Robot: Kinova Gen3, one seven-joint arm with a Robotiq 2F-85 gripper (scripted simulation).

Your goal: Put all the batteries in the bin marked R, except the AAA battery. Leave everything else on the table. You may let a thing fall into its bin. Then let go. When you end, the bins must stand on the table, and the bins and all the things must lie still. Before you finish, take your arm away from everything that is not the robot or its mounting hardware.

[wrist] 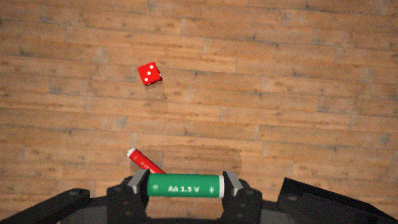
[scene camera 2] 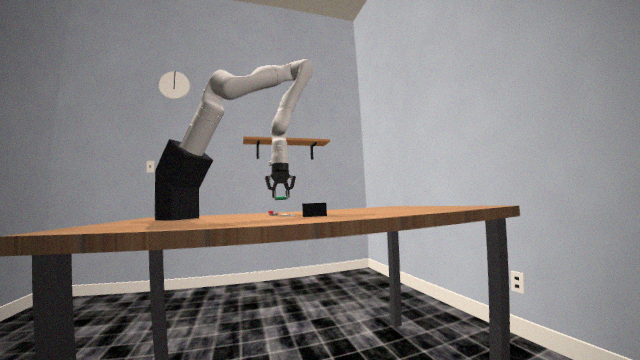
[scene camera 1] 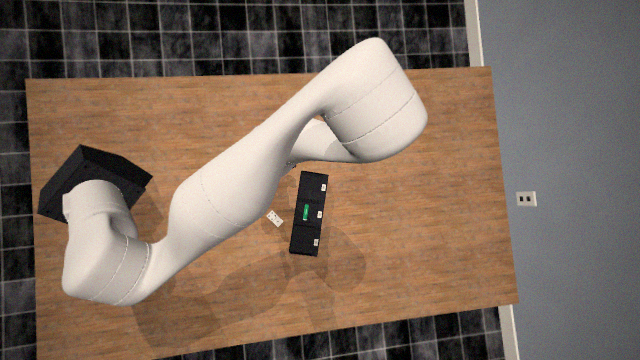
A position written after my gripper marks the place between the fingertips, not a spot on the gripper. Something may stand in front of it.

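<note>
Visible to me: a black bin (scene camera 1: 305, 238), a green AA battery (wrist: 159, 185) and my gripper (wrist: 186, 184).
</note>
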